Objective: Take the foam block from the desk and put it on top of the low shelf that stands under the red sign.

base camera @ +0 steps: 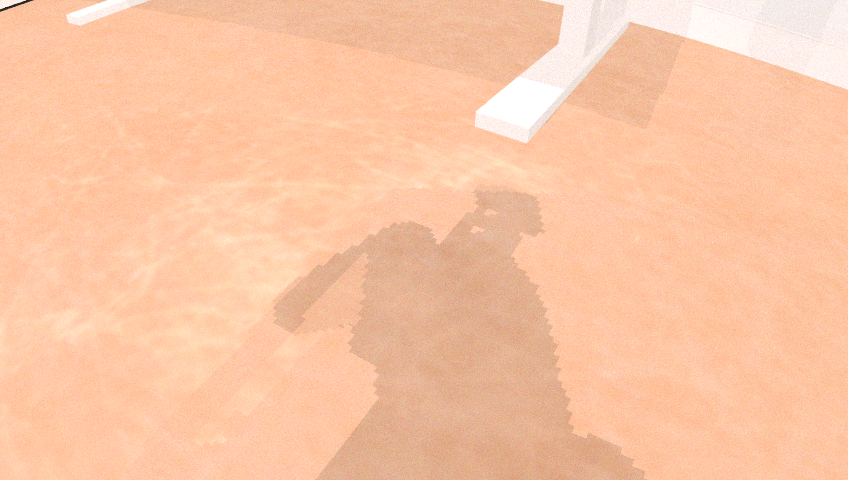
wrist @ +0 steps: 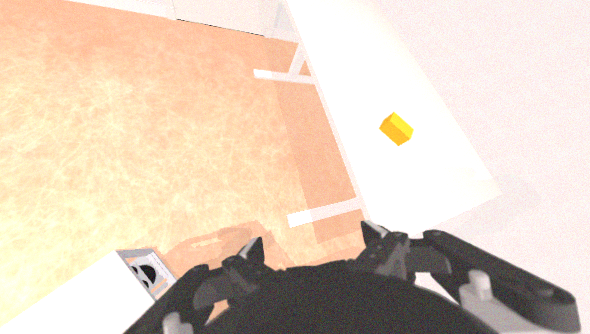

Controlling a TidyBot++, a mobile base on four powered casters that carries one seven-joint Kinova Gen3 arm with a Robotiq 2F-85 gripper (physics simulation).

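Places are measured from the arm's base along level axes (x down, y right, z back), in metres.
Where they show: gripper, fingertip midpoint: (wrist: pixel 312 240).
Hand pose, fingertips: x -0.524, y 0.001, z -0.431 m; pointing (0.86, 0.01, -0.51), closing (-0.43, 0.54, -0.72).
Observation:
After its pixels a point has its place.
The foam block (wrist: pixel 396 129) @[x -0.362, y 0.050, z -0.941 m] is yellow and lies on the white desk (wrist: pixel 390 185) @[x -0.323, y 0.148, z -0.785 m], right of the middle in the wrist view. My gripper (wrist: pixel 312 240) @[x -0.524, y 0.001, z -0.431 m] is open, with its two fingers wide apart at the bottom of the wrist view. It is high up and well apart from the block, which shows beyond and to the right of the fingers. In the base view the desk shows by its white foot (base camera: pixel 517 104) at the upper right. The low shelf and the red sign do not show in either view.
My white base (wrist: pixel 85 295) @[x 0.014, y -0.193, z -0.055 m] shows at the lower left of the wrist view. The desk's feet reach out over the orange-brown floor (wrist: pixel 150 150) @[x 0.397, y -0.729, z -0.384 m] (base camera: pixel 178 148) @[x 0.397, y -0.335, z -0.668 m]. A second foot (base camera: pixel 95 13) @[x 0.379, y -0.904, z -1.366 m] stands at the upper left of the base view. A pale wall (base camera: pixel 743 35) @[x 0.351, y 0.769, z -1.220 m] rises behind the desk.

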